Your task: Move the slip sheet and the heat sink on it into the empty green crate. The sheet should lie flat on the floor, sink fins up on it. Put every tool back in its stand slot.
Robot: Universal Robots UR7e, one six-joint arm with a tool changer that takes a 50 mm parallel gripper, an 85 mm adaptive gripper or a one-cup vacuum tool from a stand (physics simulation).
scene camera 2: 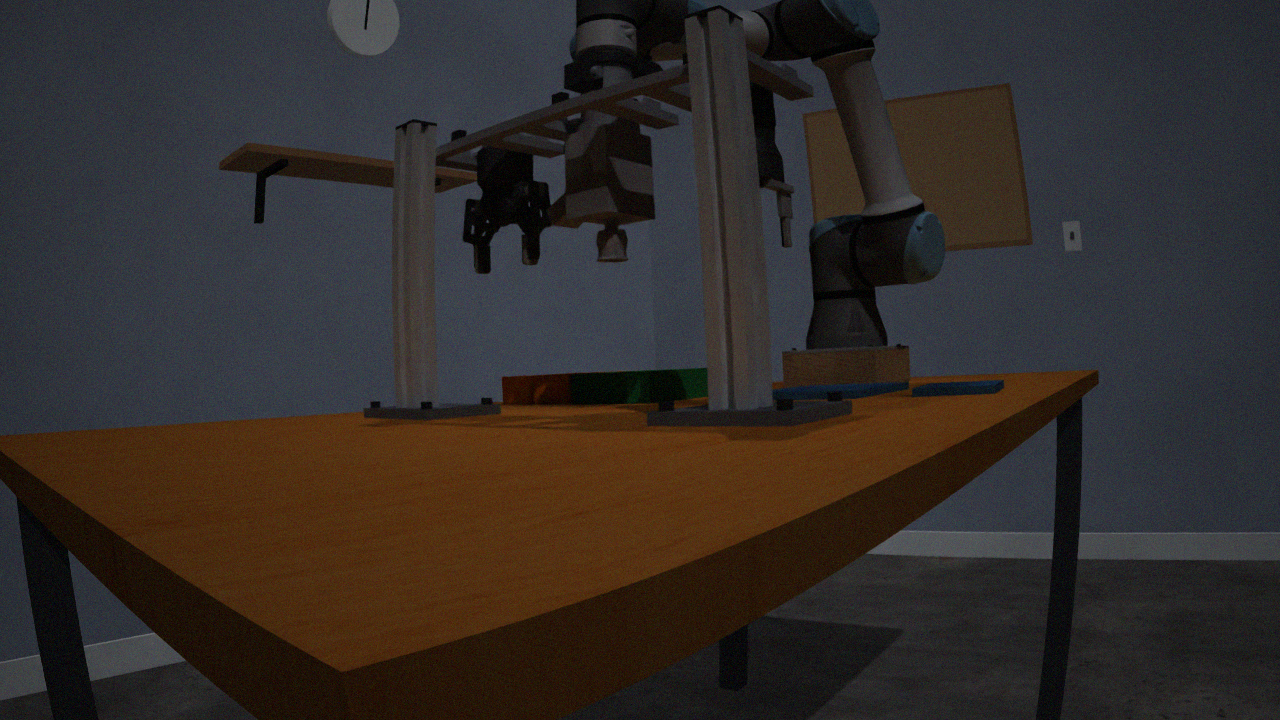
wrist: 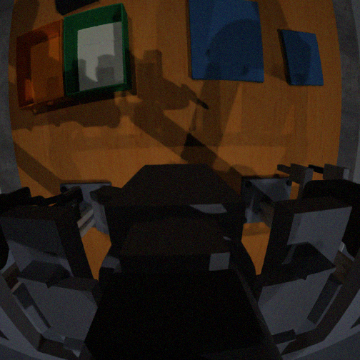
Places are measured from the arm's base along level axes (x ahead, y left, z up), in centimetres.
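Where they show: arm's base, origin of the base link: (scene camera 2: 847, 348).
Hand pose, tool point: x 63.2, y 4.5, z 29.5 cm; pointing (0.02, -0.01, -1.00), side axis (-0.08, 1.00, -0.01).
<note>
Each offset is from my tool point to the top centre of the thing. "spot": to the spot under its first point.
My vacuum tool {spot: dy +1.1, dx +1.1, dz -17.6 cm} (scene camera 2: 612, 246) is on the arm among the stand's slots, high above the table; its cup points down with nothing on it. The pale slip sheet (wrist: 102, 50) lies flat on the floor of the green crate {dy -18.6, dx -25.2, dz -31.8 cm} (scene camera 2: 626, 386) (wrist: 125, 55). A dark block (wrist: 75, 5), likely the heat sink, is cut off by the top edge of the wrist view and stands on the table behind the crate, apart from the sheet. The adaptive gripper (scene camera 2: 505, 192) and the parallel gripper (scene camera 2: 769, 143) hang in the stand (scene camera 2: 416, 268). The tool body hides the cup in the wrist view.
An orange crate {dy -32.7, dx -23.3, dz -31.8 cm} (scene camera 2: 535, 388) (wrist: 22, 75) adjoins the green one. A large blue pad {spot: dy +16.6, dx -21.6, dz -35.1 cm} (scene camera 2: 841, 390) (wrist: 225, 45) and a smaller blue pad {spot: dy +32.2, dx -23.0, dz -35.2 cm} (scene camera 2: 957, 387) (wrist: 305, 60) lie to the right. The stand's posts and rails are close around the tool.
</note>
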